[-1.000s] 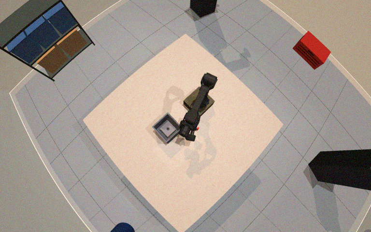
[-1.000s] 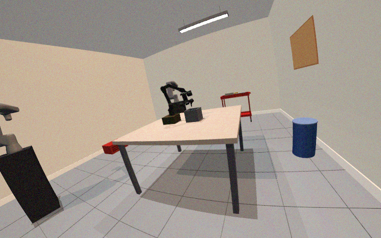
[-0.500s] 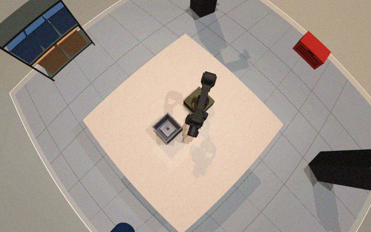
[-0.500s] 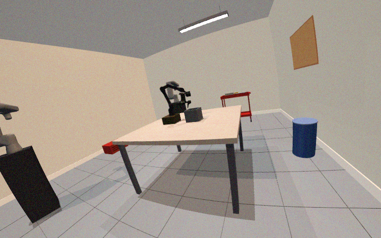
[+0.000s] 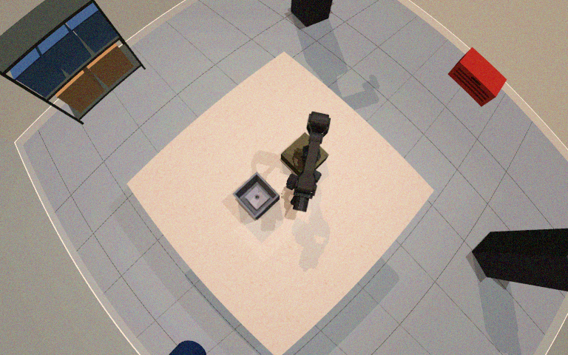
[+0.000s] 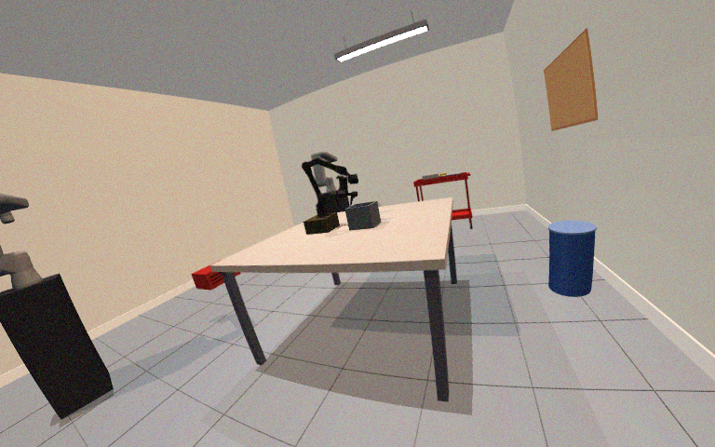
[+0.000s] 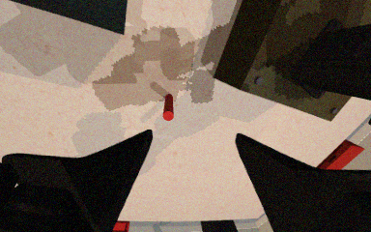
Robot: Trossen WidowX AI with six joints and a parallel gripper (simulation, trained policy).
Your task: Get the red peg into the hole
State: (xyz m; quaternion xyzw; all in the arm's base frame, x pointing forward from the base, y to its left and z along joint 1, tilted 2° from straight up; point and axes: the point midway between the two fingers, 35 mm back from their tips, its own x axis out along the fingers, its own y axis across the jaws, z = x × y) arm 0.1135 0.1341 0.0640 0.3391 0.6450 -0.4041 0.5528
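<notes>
Right now my gripper tip is 2 cm short of the red peg, 1 cm to the right of it and 8 cm above it. Round my gripper tip: plate: 22 cm ahead, 11 cm to the right, 8 cm below.
</notes>
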